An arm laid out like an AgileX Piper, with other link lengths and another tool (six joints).
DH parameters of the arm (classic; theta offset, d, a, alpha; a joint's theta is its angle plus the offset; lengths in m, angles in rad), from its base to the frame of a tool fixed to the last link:
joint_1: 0 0.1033 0 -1.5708
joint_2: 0.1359 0 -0.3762 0
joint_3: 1.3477 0 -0.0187 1.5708
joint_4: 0 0.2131 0 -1.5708
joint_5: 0 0 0 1.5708
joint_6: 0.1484 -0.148 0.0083 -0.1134
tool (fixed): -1.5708 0.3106 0 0
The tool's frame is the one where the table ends.
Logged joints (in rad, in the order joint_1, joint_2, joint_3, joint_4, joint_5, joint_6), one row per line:
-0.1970, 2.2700, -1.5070, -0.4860, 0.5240, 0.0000
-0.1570, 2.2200, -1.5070, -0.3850, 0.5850, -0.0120
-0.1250, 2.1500, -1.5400, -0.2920, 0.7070, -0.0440
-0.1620, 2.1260, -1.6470, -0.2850, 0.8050, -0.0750
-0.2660, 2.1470, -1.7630, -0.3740, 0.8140, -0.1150
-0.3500, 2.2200, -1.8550, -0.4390, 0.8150, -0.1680
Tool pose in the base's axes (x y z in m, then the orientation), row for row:
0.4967, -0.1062, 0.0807, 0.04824, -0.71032, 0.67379, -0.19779
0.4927, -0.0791, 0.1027, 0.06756, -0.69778, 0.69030, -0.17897
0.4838, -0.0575, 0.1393, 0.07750, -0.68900, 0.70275, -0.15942
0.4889, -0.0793, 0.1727, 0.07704, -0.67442, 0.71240, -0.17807
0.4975, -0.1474, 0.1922, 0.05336, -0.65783, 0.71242, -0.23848
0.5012, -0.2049, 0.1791, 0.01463, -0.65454, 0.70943, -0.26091
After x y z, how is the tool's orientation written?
As a quaternion, w x y z.
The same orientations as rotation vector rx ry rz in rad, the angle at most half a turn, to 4 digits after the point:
-2.1655, 2.0541, -0.6030
-2.1026, 2.0800, -0.5393
-2.0639, 2.1051, -0.4775
-2.0207, 2.1345, -0.5335
-1.9992, 2.1651, -0.7248
-2.0374, 2.2082, -0.8121

